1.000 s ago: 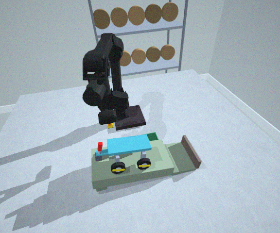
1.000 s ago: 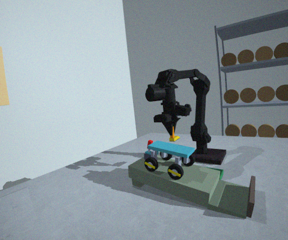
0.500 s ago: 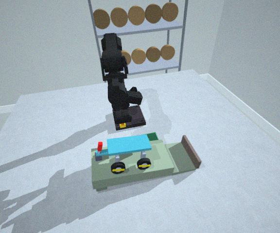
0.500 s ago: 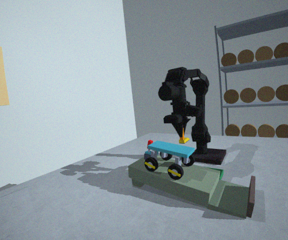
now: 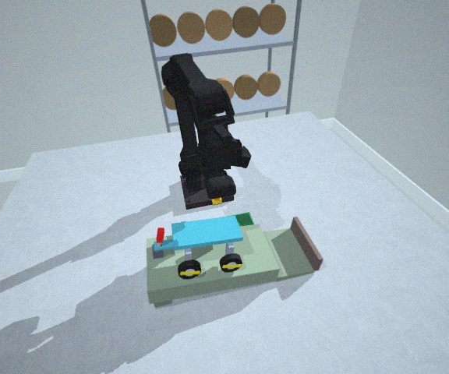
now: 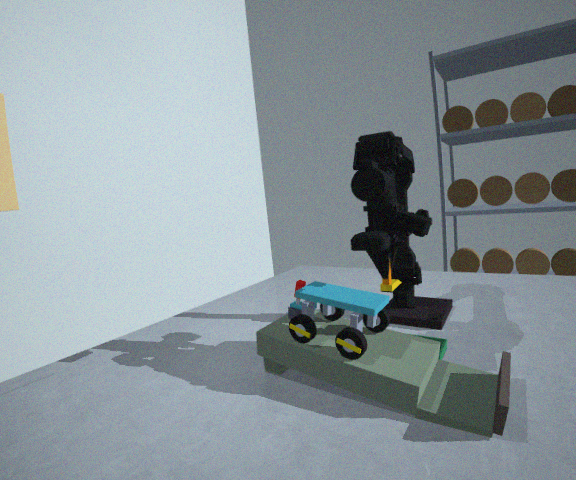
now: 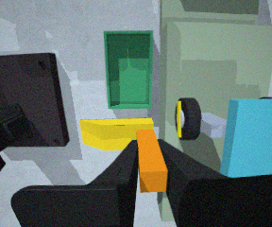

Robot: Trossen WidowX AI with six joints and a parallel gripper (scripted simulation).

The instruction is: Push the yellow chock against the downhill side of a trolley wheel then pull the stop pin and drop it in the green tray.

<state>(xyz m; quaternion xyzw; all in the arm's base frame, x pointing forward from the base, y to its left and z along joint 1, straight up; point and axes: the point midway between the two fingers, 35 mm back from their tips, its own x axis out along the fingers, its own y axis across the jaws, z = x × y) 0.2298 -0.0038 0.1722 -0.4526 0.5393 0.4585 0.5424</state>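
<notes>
The red-headed stop pin is 6 cm ahead of my gripper tip, 17 cm to the right of it and 3 cm below it. The rest, counted from my gripper tip: yellow chock (2 cm behind, 1 cm below); green ramp (10 cm ahead, 6 cm to the right, 11 cm below); trolley (10 cm ahead, 7 cm to the right, 5 cm below).
</notes>
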